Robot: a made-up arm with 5 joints.
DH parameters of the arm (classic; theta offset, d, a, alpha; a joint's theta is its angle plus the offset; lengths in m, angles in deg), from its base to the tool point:
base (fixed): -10.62 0 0.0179 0
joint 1: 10.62 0.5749 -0.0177 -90
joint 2: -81.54 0 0.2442 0
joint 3: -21.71 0 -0.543 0
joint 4: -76.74 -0.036 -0.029 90
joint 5: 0 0.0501 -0.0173 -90
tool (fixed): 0 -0.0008 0 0
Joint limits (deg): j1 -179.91..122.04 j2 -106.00..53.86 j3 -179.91..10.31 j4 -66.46..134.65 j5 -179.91..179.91
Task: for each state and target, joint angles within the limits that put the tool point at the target. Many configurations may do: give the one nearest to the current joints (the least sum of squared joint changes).
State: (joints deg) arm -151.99 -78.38 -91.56 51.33 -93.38
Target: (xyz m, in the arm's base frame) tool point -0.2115 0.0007 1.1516
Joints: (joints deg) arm -176.32 -55.45 -68.65 53.14 -93.69
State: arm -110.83 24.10 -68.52 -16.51 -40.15
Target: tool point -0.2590 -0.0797 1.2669
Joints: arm -159.33 -24.39 -98.46 -21.56 -37.30
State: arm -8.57 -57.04 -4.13 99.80 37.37
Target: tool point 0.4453 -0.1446 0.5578
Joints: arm -12.35 -22.45 -33.80 82.51 34.75
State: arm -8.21 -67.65 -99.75 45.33 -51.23
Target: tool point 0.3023 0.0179 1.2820
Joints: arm 8.95 -26.13 -103.83 41.37 -49.45
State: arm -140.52 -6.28 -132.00 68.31 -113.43
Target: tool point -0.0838 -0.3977 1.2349
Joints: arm -101.63 -1.30 -126.79 69.23 -113.10
